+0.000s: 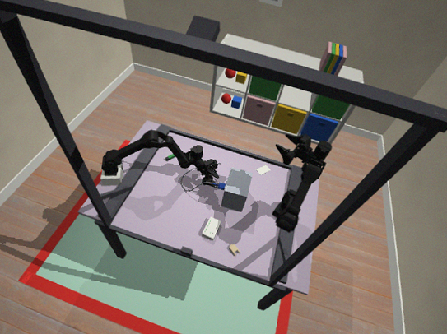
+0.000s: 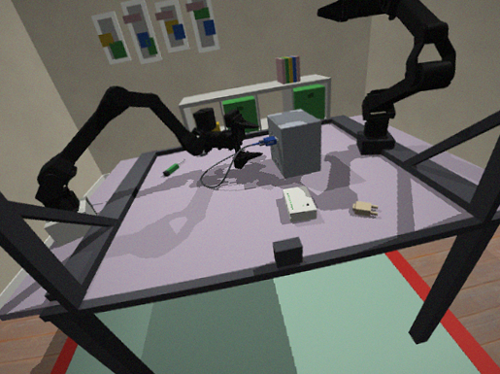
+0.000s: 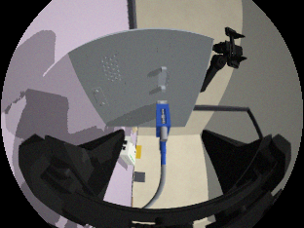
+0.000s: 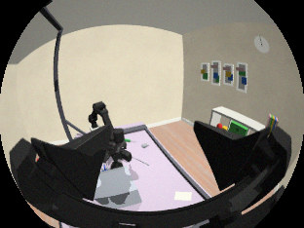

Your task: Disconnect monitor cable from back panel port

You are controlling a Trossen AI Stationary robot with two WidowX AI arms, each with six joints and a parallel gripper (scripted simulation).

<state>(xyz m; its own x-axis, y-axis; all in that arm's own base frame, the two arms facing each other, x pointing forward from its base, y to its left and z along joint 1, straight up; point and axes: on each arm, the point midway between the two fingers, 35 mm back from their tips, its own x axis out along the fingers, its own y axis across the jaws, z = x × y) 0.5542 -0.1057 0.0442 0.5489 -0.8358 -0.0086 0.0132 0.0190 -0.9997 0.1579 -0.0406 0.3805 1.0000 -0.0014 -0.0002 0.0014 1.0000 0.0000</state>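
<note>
The blue plug lies 4 cm to the right of my left hand and 4 cm behind it. Round my left hand: back panel: 8 cm to the right, 3 cm below, 1 cm behind; then grey box: 14 cm to the right, 3 cm below, 2 cm behind; then white device: 24 cm behind, 10 cm below, 4 cm to the right.
</note>
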